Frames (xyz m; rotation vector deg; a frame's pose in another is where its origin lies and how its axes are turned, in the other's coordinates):
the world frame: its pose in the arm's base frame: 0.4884 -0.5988 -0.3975 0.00 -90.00 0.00
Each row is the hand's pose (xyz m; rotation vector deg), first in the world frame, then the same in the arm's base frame.
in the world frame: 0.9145 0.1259 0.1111 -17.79 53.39 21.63
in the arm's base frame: 0.3773 -0.4729 0.5170 -27.28 -34.90 2.66
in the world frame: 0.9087 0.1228 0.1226 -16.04 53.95 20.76
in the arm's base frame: 0.3658 -0.4760 0.5112 -25.44 -34.55 3.26
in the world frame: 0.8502 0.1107 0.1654 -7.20 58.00 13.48
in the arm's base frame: 0.3230 -0.4881 0.4527 -14.18 -31.50 4.31
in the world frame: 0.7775 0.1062 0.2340 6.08 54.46 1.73
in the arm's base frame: 0.2544 -0.4926 0.3800 3.01 -35.45 5.40
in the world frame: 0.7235 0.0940 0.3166 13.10 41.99 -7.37
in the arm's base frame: 0.1718 -0.5048 0.3260 14.57 -47.51 4.08
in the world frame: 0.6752 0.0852 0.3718 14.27 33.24 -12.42
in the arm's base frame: 0.1166 -0.5136 0.2777 19.38 -55.94 1.34
